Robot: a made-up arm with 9 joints. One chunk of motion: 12 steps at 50 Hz.
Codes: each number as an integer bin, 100 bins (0 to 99) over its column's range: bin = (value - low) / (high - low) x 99, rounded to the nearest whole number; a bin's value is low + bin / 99 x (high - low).
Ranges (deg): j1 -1.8..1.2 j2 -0.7..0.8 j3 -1.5..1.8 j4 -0.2..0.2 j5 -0.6..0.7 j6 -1..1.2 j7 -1.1..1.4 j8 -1.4..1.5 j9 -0.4..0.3
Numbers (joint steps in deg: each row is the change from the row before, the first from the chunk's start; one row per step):
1: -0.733 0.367 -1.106 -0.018 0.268 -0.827 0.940 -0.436 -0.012
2: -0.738 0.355 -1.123 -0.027 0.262 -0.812 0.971 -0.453 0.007
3: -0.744 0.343 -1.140 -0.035 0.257 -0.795 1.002 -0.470 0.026
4: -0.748 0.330 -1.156 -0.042 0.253 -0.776 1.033 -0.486 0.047
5: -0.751 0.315 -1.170 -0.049 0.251 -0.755 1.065 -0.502 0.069
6: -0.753 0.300 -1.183 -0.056 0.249 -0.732 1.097 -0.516 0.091
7: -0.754 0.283 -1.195 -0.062 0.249 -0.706 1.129 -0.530 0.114
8: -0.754 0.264 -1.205 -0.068 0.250 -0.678 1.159 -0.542 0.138
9: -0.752 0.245 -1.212 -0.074 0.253 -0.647 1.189 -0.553 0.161
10: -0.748 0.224 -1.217 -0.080 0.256 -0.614 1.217 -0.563 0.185
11: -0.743 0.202 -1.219 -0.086 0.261 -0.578 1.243 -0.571 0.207
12: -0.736 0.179 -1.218 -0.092 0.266 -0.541 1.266 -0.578 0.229
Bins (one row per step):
1: 35 70 12 45 66 8 81 33 55
2: 35 70 11 43 66 8 82 32 58
3: 35 69 11 41 65 9 83 32 60
4: 35 68 10 39 65 10 84 31 63
5: 35 67 10 37 65 11 86 31 66
6: 35 66 10 36 65 12 87 30 69
7: 35 65 9 34 65 13 88 30 73
8: 35 64 9 33 65 14 89 29 76
9: 35 62 9 31 65 16 91 29 79
10: 35 61 8 30 65 17 92 29 83
11: 35 60 8 28 66 19 93 28 86
12: 35 58 8 27 66 21 94 28 89

